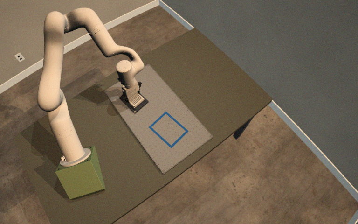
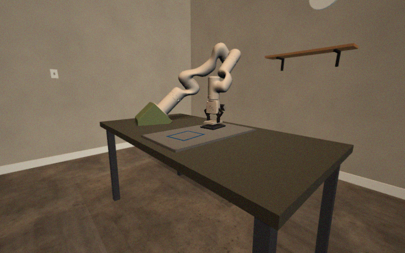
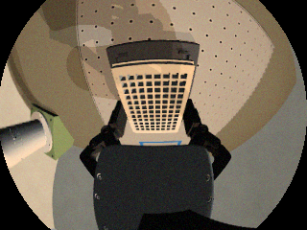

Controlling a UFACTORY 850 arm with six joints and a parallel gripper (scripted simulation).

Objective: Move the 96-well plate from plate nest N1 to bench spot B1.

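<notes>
The dark plate nest is 50 mm below my hand. From my hand the other things lie so: cream 96-well plate (10 mm below).
</notes>
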